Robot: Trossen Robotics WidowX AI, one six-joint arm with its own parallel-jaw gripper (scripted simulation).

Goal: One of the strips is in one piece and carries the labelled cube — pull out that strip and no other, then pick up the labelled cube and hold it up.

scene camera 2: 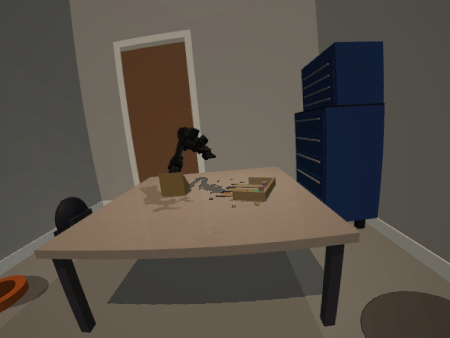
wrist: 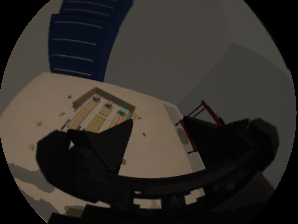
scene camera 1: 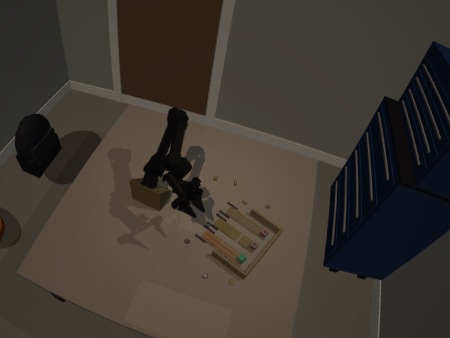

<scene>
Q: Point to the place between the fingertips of my gripper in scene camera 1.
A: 200,214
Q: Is my gripper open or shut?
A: Open.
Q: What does my gripper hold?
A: Nothing.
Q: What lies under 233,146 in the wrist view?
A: My gripper.
</scene>
